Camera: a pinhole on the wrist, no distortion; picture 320 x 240 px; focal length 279.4 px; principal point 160.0 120.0 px. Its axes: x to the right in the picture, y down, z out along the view. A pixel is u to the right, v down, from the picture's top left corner.
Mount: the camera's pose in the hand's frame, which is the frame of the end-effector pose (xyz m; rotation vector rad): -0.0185 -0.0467 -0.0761 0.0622 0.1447 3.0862
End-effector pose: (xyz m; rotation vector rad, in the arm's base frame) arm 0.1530 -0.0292 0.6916 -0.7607 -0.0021 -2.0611
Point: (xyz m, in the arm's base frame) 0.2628 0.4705 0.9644
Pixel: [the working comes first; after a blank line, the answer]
In the camera's frame: 0.2692 0.2972 0.4585

outside the picture
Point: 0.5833 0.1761 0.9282
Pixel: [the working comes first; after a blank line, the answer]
In the camera's frame: 0.2160 -0.1257 0.5536

269 57
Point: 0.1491 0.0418 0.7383
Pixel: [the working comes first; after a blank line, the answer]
In the camera's frame: 0.0142 0.0238 0.1298

191 171
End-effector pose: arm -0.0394 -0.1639 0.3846 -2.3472 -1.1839 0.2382
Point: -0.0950 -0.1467 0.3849
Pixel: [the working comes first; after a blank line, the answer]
In the camera's frame: 0.0054 0.0110 0.1016

175 150
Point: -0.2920 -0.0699 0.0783
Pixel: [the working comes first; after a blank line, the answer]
In the camera's frame: 0.0966 0.0718 0.4575

219 164
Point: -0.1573 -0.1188 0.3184
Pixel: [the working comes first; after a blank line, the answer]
In the camera's frame: 0.0275 0.0447 0.1879

201 186
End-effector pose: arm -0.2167 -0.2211 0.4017 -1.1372 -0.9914 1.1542
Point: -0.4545 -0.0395 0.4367
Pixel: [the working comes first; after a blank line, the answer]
In the camera's frame: -0.1462 -0.0330 0.3510

44 94
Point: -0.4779 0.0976 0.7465
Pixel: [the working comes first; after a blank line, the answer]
In the camera's frame: -0.2941 0.2641 0.4231

outside the picture
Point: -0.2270 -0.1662 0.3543
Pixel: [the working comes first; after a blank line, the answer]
In the camera's frame: -0.0620 -0.0919 0.0979

outside the picture
